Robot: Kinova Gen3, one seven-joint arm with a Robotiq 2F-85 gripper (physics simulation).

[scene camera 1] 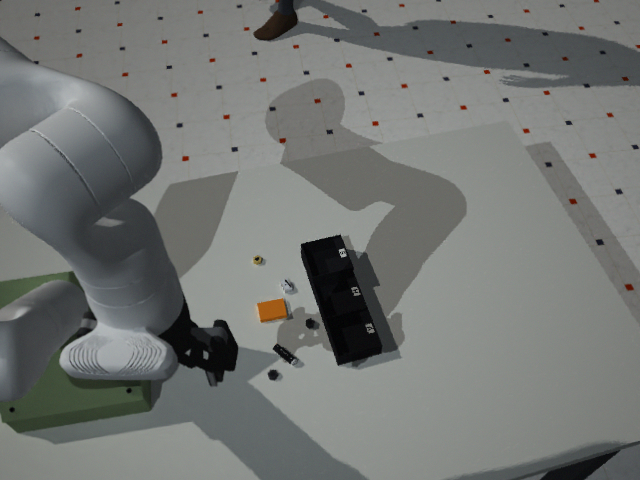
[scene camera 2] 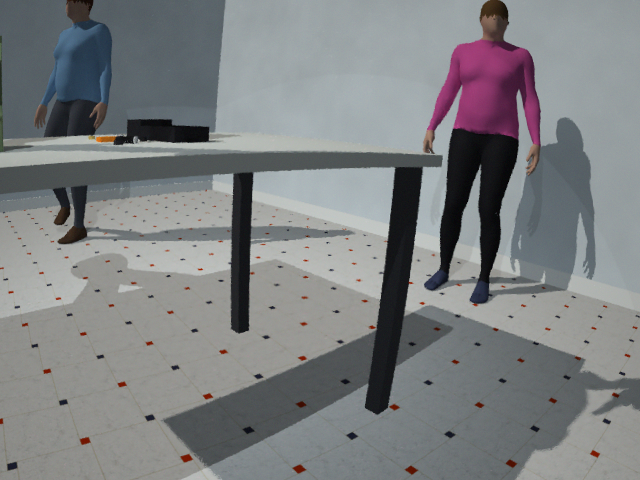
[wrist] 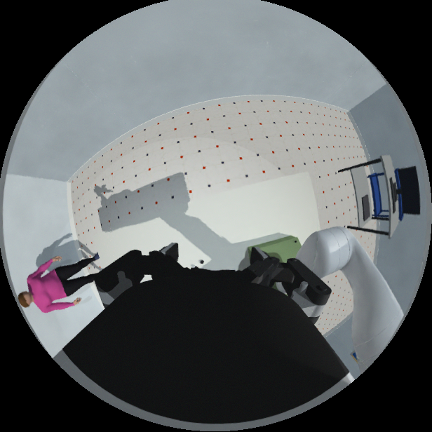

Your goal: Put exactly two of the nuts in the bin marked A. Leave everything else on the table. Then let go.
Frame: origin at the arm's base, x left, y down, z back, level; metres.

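Seen in the pictures: gripper, fingertip midpoint: (scene camera 1: 172, 375); arm's base at its link origin: (scene camera 1: 59, 307).
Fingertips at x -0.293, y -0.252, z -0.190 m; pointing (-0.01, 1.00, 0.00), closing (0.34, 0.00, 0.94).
Pixels of each thing's top centre, then the offset from my fingertips to it. "spot": a spot on its surface instead.
- black three-bin tray at a spot on its surface: (scene camera 1: 359, 357) (scene camera 2: 191, 137) spot: dx +0.152, dy +0.422, dz -0.282 m
- yellow nut at its top centre: (scene camera 1: 257, 258) dx +0.419, dy +0.424, dz -0.152 m
- black cylinder with a pale tip, top centre: (scene camera 1: 285, 353) (scene camera 2: 126, 136) dx +0.197, dy +0.418, dz -0.154 m
- orange block at its top centre: (scene camera 1: 272, 309) (scene camera 2: 109, 136) dx +0.296, dy +0.422, dz -0.153 m
- small silvery-white object at its top centre: (scene camera 1: 286, 284) dx +0.342, dy +0.421, dz -0.193 m
A black three-bin tray (scene camera 1: 359, 357) (scene camera 2: 190, 134) stands on the table; its bin marked A is at the lower end in scene camera 1, and no nut shows in it. A yellow nut (scene camera 1: 257, 259) lies left of the tray's upper end. One black nut (scene camera 1: 310, 323) lies close beside the tray. Another black nut (scene camera 1: 272, 374) (wrist: 201, 261) lies below a black cylinder with a pale tip (scene camera 1: 285, 354). My gripper (scene camera 1: 219, 369) (wrist: 214, 253) is open and empty, above the table and left of the loose objects. The bin interiors are dark.
An orange block (scene camera 1: 271, 310) (scene camera 2: 106, 138) and a small silvery-white object (scene camera 1: 286, 285) lie left of the tray. A green block-shaped base (scene camera 1: 111, 400) (wrist: 275, 247) is under the arm at the left. One person (scene camera 2: 82, 62) stands behind the table and another (scene camera 2: 488, 87) near the wall.
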